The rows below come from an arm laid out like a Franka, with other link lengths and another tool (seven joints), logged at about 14 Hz.
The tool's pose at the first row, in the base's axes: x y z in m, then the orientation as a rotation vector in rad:
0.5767, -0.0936, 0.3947, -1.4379, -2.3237, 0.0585
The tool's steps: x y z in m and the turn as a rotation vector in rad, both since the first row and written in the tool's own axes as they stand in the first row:
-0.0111, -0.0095, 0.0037, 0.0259, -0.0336, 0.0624
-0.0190, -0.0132, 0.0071, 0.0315, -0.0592, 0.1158
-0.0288, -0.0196, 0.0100, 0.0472, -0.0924, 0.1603
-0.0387, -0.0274, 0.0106, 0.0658, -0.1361, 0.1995
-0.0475, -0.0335, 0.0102, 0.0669, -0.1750, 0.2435
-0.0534, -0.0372, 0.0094, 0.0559, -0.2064, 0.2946
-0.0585, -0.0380, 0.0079, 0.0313, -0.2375, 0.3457
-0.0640, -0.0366, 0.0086, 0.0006, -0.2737, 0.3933
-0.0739, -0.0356, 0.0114, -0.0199, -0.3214, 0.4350
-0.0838, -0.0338, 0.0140, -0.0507, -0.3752, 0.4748
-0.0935, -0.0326, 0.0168, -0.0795, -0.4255, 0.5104
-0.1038, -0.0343, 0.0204, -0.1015, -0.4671, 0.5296
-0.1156, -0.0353, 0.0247, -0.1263, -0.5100, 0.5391
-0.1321, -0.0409, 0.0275, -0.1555, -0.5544, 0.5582
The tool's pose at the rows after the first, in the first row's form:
0.5716, -0.1070, 0.3901, -1.5076, -2.2959, 0.1309
0.5703, -0.1150, 0.3854, -1.5739, -2.2733, 0.1719
0.5676, -0.1260, 0.3812, -1.6265, -2.2578, 0.2282
0.5646, -0.1381, 0.3794, -1.6743, -2.2514, 0.2951
0.5630, -0.1487, 0.3785, -1.7353, -2.2424, 0.3403
0.5624, -0.1556, 0.3783, -1.8087, -2.2244, 0.3680
0.5642, -0.1607, 0.3782, -1.8899, -2.2093, 0.3802
0.5673, -0.1647, 0.3755, -1.9729, -2.2007, 0.3886
0.5710, -0.1723, 0.3696, -2.0478, -2.1997, 0.4174
0.5754, -0.1796, 0.3636, -2.1298, -2.2060, 0.4393
0.5792, -0.1869, 0.3577, 2.1842, 2.1899, -0.4554
0.5804, -0.1960, 0.3516, 2.1680, 2.1377, -0.4578
0.5826, -0.2060, 0.3441, 2.1407, 2.0949, -0.4546
0.5832, -0.2224, 0.3377, 2.1208, 2.0391, -0.4491

